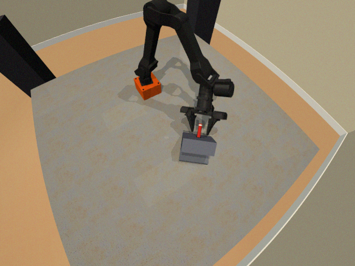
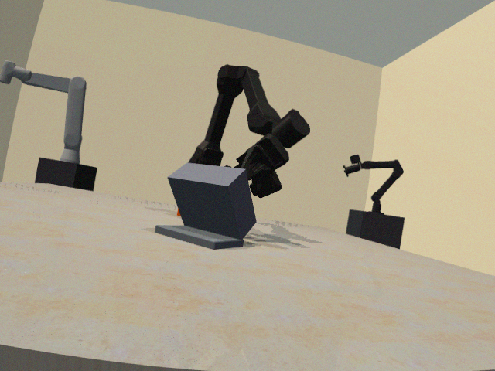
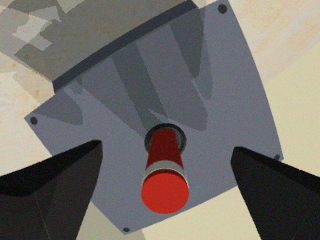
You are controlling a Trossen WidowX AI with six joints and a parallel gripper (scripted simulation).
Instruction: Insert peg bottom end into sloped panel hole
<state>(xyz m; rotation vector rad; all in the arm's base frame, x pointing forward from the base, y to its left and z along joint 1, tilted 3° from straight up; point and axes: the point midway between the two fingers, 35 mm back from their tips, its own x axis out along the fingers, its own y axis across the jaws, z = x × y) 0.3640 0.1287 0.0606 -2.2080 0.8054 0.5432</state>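
The red round peg is 10 mm behind my gripper tip, 10 mm to the left of it and 10 mm above it. Round my gripper tip: grey sloped panel block: 30 mm ahead, 20 mm to the right, 20 mm below.
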